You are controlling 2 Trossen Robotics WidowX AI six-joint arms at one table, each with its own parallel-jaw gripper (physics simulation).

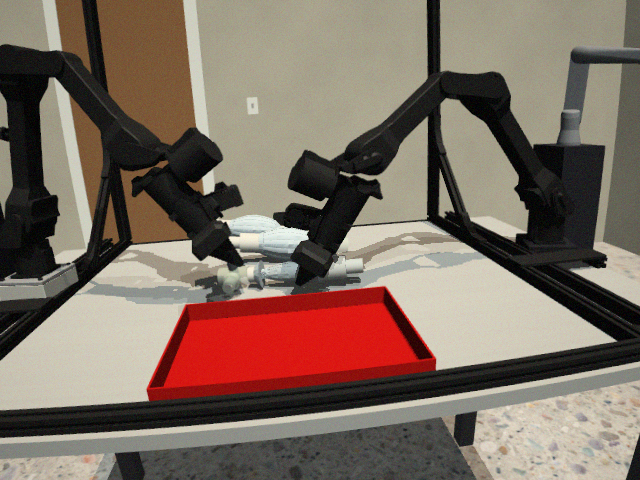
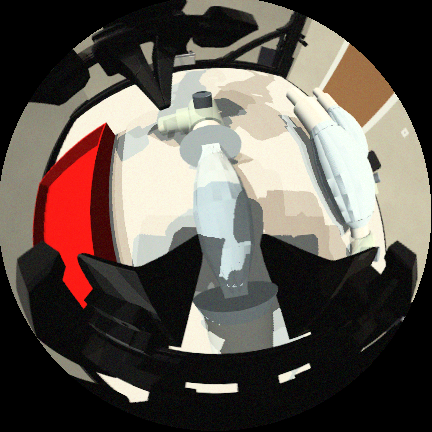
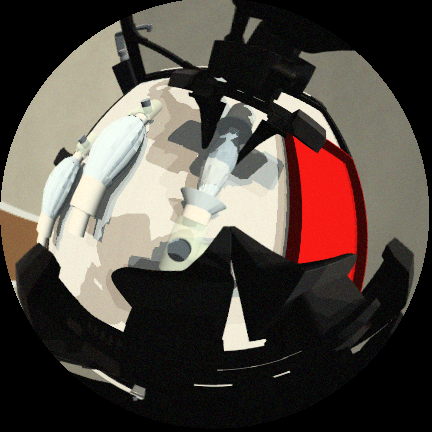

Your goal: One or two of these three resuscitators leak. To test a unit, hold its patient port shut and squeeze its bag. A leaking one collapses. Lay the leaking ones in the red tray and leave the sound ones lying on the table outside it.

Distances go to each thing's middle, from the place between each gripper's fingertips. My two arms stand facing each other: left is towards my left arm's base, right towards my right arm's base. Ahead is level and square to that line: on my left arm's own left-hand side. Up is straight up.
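Red tray [image 1: 228, 347]: 22 cm ahead of my left hand, 3 cm to the right of it.
Red tray from my right hand: 200 mm ahead of it, 70 mm to the left of it, 40 mm below it.
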